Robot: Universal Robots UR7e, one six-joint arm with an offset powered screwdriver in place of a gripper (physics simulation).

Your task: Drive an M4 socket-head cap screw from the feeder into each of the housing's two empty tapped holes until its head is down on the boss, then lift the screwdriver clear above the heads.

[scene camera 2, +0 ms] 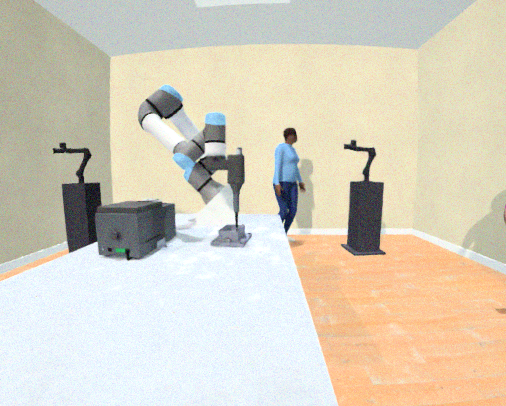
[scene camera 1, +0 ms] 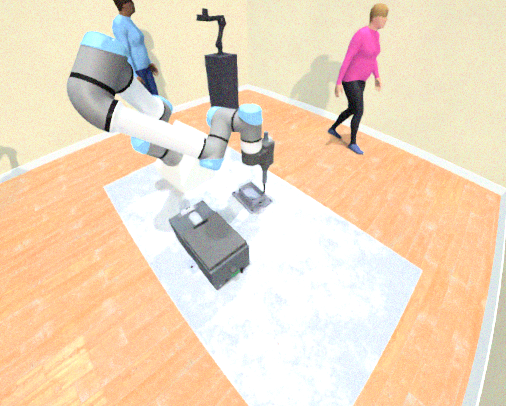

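The grey housing (scene camera 1: 255, 201) (scene camera 2: 230, 234) sits on the white table, with an open pocket on top and a flat base around it. My screwdriver (scene camera 1: 264, 190) (scene camera 2: 237, 225) stands upright with its thin bit down at the housing's far right side in scene camera 1. In scene camera 2 the tip meets the outline of the housing's top; whether it touches is too small to tell. The dark screw feeder (scene camera 1: 212, 240) (scene camera 2: 130, 227) stands beside the housing, apart from the tool. The tapped holes, any screw heads and any screw on the bit are too small to make out.
The white table (scene camera 1: 310, 300) (scene camera 2: 175, 320) carries the feeder and housing. A person in blue (scene camera 1: 131, 42) (scene camera 2: 286, 165) and one in pink (scene camera 1: 362, 55) stand off the table. Dark pedestals (scene camera 1: 221, 80) (scene camera 2: 366, 215) with small camera arms stand beyond it.
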